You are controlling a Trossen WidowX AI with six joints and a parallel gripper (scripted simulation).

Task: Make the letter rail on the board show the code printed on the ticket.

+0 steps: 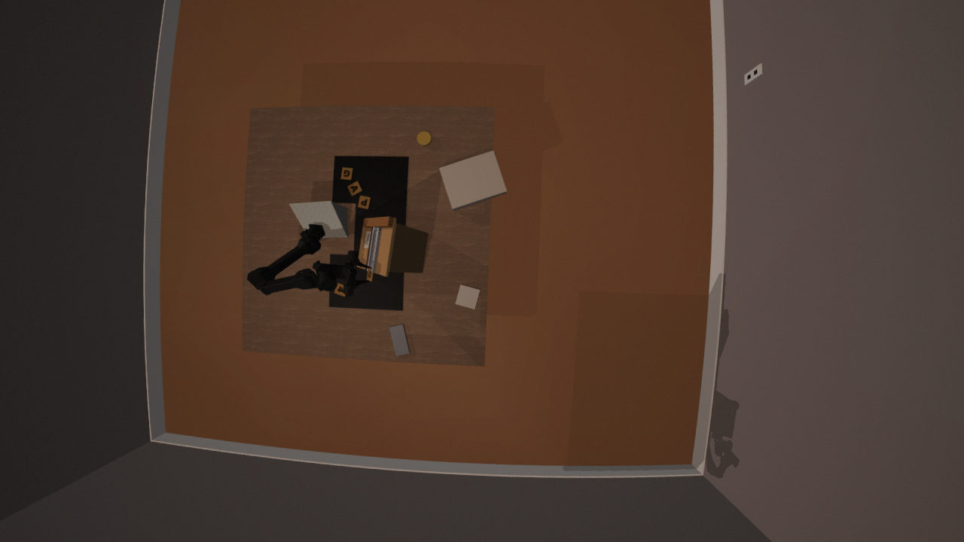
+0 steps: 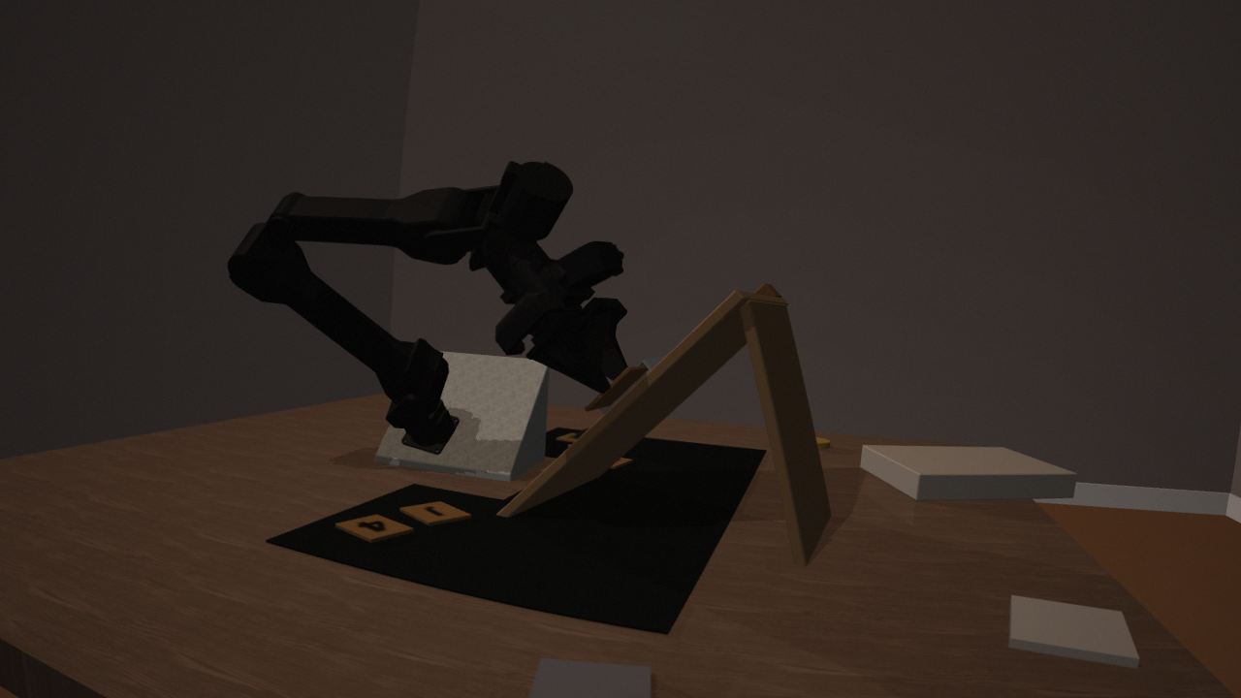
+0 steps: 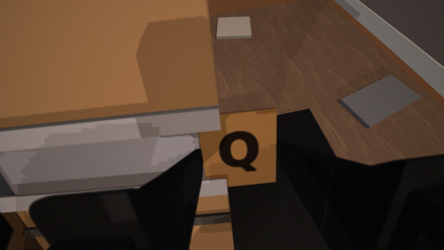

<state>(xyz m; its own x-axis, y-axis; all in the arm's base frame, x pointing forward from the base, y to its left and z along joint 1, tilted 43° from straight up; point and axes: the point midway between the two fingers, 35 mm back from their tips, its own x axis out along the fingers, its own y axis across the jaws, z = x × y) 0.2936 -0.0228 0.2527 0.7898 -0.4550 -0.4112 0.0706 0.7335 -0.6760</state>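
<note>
The white ticket lies 6 cm behind my gripper tip, 16 cm to the left of it and 8 cm below it. Also, from my gripper tip: q tile: right at my gripper tip; j tile: 19 cm behind, 2 cm to the right, 15 cm below; 4 tile: 21 cm behind, 10 cm to the right, 15 cm below.
</note>
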